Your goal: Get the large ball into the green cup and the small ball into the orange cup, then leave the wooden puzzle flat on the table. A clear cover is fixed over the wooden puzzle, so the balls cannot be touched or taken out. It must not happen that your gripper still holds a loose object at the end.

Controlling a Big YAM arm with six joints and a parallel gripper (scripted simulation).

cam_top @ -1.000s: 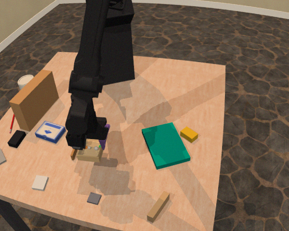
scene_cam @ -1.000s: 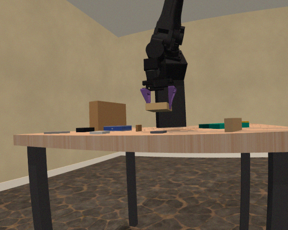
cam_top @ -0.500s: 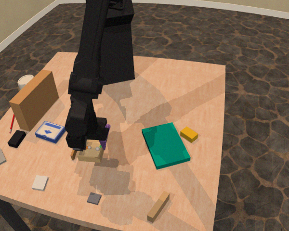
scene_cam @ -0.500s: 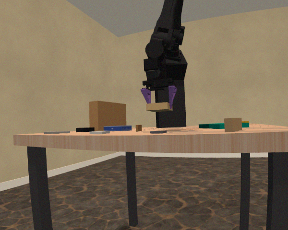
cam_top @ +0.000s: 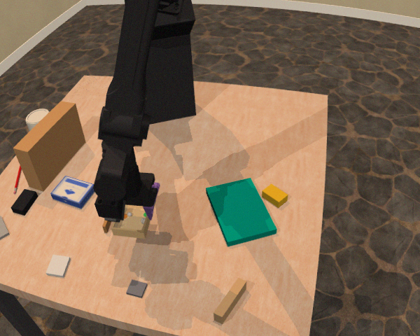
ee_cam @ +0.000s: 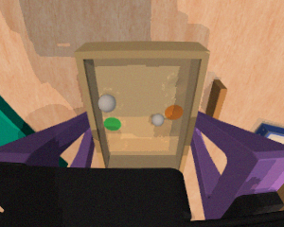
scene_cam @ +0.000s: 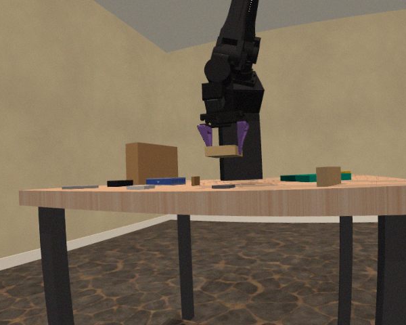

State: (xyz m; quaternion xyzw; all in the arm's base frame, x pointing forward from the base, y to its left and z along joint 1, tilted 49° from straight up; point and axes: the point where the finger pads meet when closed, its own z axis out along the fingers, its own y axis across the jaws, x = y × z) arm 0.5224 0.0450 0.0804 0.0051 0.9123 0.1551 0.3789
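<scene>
My hand is 1 cm above the wooden puzzle. Round my hand: grey tile (13 cm ahead, 8 cm below, 4 cm to the left); then green book (20 cm to the left, 13 cm behind, 7 cm below); then white tile (15 cm to the right, 14 cm ahead, 8 cm below).
</scene>
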